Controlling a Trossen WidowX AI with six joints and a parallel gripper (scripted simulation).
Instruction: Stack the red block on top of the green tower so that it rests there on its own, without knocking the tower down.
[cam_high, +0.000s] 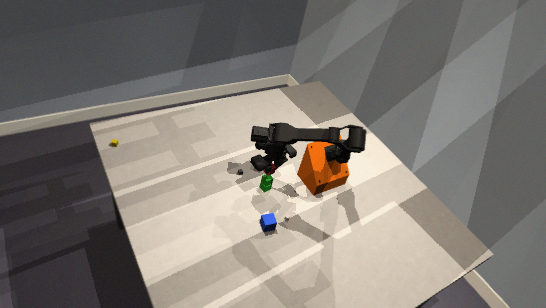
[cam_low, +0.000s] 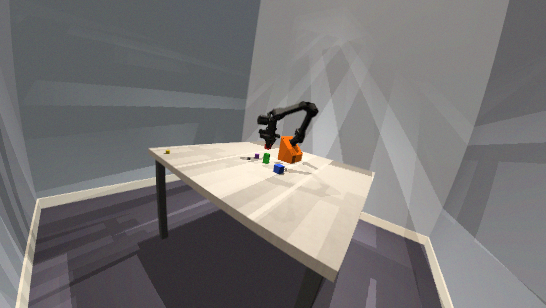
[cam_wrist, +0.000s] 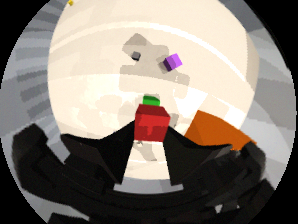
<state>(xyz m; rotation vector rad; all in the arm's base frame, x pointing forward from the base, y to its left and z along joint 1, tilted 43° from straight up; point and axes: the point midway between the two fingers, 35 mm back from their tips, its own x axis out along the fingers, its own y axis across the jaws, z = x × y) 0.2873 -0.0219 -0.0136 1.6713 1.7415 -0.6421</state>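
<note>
My gripper tip is now 12 cm to the left of the purple block, 10 cm above it and 3 cm past it. The rest, counted from my gripper tip: blue block (16 cm to the left, 9 cm below, 9 cm ahead); then red block (1 cm to the right, 1 cm above); then small grey cube (12 cm to the right, 10 cm below, 6 cm ahead).
</note>
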